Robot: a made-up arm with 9 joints. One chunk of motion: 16 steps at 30 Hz.
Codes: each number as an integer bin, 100 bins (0 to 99) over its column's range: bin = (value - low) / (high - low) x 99, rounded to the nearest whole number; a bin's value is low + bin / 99 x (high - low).
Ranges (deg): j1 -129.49..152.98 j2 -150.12..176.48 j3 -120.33..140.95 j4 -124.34..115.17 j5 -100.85..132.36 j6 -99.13..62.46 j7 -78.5..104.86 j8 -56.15..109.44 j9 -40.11..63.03
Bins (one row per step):
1: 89 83 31 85 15 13 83 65 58
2: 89 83 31 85 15 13 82 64 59
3: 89 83 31 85 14 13 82 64 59
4: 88 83 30 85 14 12 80 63 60
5: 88 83 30 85 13 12 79 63 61
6: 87 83 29 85 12 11 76 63 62
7: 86 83 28 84 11 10 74 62 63
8: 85 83 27 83 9 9 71 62 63
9: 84 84 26 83 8 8 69 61 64
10: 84 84 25 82 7 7 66 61 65
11: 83 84 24 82 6 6 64 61 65
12: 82 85 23 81 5 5 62 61 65
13: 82 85 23 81 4 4 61 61 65
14: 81 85 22 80 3 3 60 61 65
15: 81 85 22 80 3 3 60 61 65
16: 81 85 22 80 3 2 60 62 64
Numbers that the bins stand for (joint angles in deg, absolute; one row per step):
1: 124.45 123.70 -38.52 81.30 -65.52 -77.91 75.23 52.57 20.32
2: 124.45 123.70 -38.52 81.30 -65.52 -77.91 73.37 50.90 21.36
3: 124.45 123.70 -38.52 81.30 -67.87 -77.91 73.37 50.90 21.36
4: 121.59 123.70 -41.15 81.30 -67.87 -79.54 69.67 49.23 22.40
5: 121.59 123.70 -41.15 81.30 -70.23 -79.54 67.82 49.23 23.44
6: 118.74 123.70 -43.79 81.30 -72.58 -81.18 62.26 49.23 24.48
7: 115.89 123.70 -46.43 78.88 -74.94 -82.81 58.56 47.55 25.52
8: 113.03 123.70 -49.07 76.46 -79.65 -84.44 53.00 47.55 25.52
9: 110.18 127.00 -51.71 76.46 -82.00 -86.07 49.30 45.88 26.57
10: 110.18 127.00 -54.35 74.04 -84.36 -87.70 43.74 45.88 27.61
11: 107.33 127.00 -56.99 74.04 -86.72 -89.34 40.04 45.88 27.61
12: 104.48 130.29 -59.63 71.62 -89.07 -90.97 36.33 45.88 27.61
13: 104.48 130.29 -59.63 71.62 -91.43 -92.60 34.48 45.88 27.61
14: 101.62 130.29 -62.27 69.20 -93.78 -94.23 32.63 45.88 27.61
15: 101.62 130.29 -62.27 69.20 -93.78 -94.23 32.63 45.88 27.61
16: 101.62 130.29 -62.27 69.20 -93.78 -95.87 32.63 47.55 26.57

